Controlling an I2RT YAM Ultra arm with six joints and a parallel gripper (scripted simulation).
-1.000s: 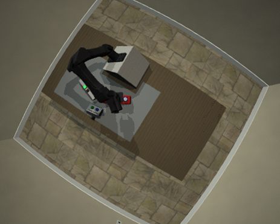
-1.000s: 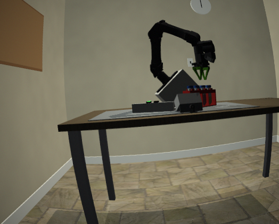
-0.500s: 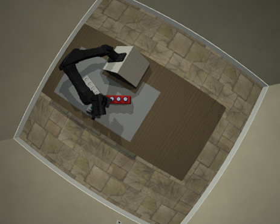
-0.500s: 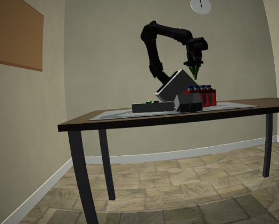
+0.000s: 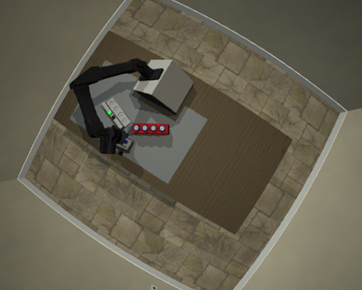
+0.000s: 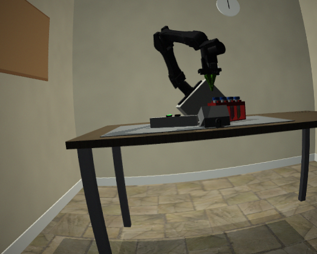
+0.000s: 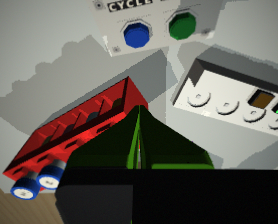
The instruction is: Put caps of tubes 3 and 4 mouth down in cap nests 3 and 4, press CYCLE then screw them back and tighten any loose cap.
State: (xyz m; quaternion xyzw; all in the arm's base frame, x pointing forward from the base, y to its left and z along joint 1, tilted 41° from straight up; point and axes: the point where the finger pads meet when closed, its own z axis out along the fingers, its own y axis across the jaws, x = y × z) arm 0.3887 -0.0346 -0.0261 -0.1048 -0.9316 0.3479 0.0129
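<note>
My gripper is now 3 cm short of the green key, 5 cm to the left of it and 9 cm above it. From my hand the other things lie so: blue key: 3 cm ahead, 9 cm below; then cap 3: 9 cm behind, 9 cm to the left, 4 cm below; then cap 4: 7 cm behind, 4 cm to the left, 4 cm below.
</note>
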